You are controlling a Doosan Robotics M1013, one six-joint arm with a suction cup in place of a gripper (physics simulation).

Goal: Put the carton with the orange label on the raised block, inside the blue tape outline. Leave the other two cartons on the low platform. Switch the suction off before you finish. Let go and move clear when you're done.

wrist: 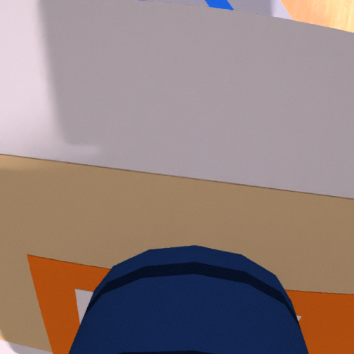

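Note:
The carton with the orange label [210, 215] fills the lower part of the wrist view, its tan face and orange-and-white label [45, 300] showing. My dark blue suction cup [192, 305] is against the labelled face and covers the label's middle. It holds the carton. The contact itself is hidden behind the cup. Part of the blue tape outline [220, 4] shows at the top edge, on a pale surface beyond a broad grey area. The rest of the outline and the other two cartons do not show. The gap under the carton cannot be judged.
A broad pale grey surface [210, 100] spans the view above the carton's tan face, with a soft shadow edge at its left. What it belongs to is unclear. Light wood [325, 11] shows at the top right corner. A pale strip shows at the bottom left.

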